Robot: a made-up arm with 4 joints. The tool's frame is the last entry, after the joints.
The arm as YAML. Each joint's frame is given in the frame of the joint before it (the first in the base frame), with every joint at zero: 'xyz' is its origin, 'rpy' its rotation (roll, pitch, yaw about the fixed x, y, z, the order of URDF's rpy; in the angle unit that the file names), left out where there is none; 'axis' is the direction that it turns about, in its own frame. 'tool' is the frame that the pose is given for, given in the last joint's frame.
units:
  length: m
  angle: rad
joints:
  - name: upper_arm
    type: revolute
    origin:
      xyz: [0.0, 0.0, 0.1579]
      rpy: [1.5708, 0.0, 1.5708]
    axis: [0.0, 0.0, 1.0]
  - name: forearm
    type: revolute
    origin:
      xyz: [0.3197, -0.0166, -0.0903]
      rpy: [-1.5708, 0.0, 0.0]
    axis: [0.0, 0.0, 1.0]
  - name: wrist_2
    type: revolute
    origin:
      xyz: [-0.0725, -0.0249, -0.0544]
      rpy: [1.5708, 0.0, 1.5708]
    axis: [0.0, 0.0, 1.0]
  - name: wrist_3
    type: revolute
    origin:
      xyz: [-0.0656, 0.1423, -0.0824]
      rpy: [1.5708, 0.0, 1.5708]
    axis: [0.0, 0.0, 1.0]
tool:
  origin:
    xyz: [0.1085, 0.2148, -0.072]
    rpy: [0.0, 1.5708, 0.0]
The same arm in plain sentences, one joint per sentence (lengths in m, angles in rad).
The arm has four revolute joints in a row. What follows holds with every joint at zero, and every direction is one of the base frame's.
Joint 1 lies 0.1579 m along +z from the base frame's origin and turns about +x.
Joint 2 lies 0.0903 m along -x and 0.3197 m along +y and 0.0166 m along -z from joint 1 and turns about +z.
Joint 3 lies 0.0249 m along +x and 0.0725 m along -y and 0.0544 m along -z from joint 2 and turns about +y.
Joint 4 lies 0.0656 m along +x and 0.0824 m along -y and 0.1423 m along +z from joint 3 and turns about -x.
The tool frame, which is the frame that the pose is given for, lies 0.0720 m along +x and 0.2148 m along +y and 0.1085 m along +z from joint 4; its axes are the base frame's turned by roll 0.0000, pitch 0.0000 and yaw 0.0000 rad (as in URDF: about the fixed x, then y, then z).

